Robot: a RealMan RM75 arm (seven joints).
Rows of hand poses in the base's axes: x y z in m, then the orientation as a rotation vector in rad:
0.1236 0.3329 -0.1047 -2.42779 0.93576 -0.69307
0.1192 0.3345 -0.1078 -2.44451 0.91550 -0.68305
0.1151 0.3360 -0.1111 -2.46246 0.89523 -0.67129
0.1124 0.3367 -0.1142 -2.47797 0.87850 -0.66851
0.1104 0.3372 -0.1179 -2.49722 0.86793 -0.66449
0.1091 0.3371 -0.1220 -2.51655 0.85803 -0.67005
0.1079 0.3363 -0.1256 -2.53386 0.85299 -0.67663
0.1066 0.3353 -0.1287 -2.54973 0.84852 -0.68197
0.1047 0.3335 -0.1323 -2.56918 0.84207 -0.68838
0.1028 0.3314 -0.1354 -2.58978 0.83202 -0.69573
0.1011 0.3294 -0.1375 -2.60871 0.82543 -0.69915
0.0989 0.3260 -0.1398 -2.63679 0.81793 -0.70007
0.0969 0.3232 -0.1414 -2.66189 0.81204 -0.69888
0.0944 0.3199 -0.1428 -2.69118 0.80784 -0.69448
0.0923 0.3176 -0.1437 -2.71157 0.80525 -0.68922
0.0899 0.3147 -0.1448 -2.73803 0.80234 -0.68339
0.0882 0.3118 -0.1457 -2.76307 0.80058 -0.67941
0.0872 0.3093 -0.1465 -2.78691 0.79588 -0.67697
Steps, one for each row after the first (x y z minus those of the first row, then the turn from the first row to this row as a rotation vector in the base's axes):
-0.0044 0.0016 -0.0031 -0.00815 0.00777 0.01738
-0.0085 0.0031 -0.0064 -0.01679 0.01714 0.03507
-0.0112 0.0038 -0.0095 -0.02765 0.02132 0.04810
-0.0132 0.0043 -0.0132 -0.04165 0.02945 0.05706
-0.0145 0.0042 -0.0173 -0.05991 0.03244 0.06336
-0.0157 0.0034 -0.0209 -0.07718 0.03522 0.06588
-0.0170 0.0024 -0.0240 -0.09273 0.03821 0.06818
-0.0189 0.0006 -0.0276 -0.11169 0.04175 0.07163
-0.0208 -0.0015 -0.0307 -0.13188 0.04446 0.07729
-0.0225 -0.0035 -0.0328 -0.14917 0.04945 0.08129
-0.0247 -0.0069 -0.0351 -0.17319 0.05967 0.08641
-0.0267 -0.0097 -0.0367 -0.19389 0.07009 0.09072
-0.0292 -0.0130 -0.0381 -0.21695 0.08446 0.09442
-0.0313 -0.0153 -0.0390 -0.23215 0.09569 0.09714
-0.0337 -0.0182 -0.0401 -0.25237 0.10979 0.10003
-0.0354 -0.0211 -0.0410 -0.27222 0.12251 0.10165
-0.0364 -0.0236 -0.0418 -0.29160 0.13318 0.10482

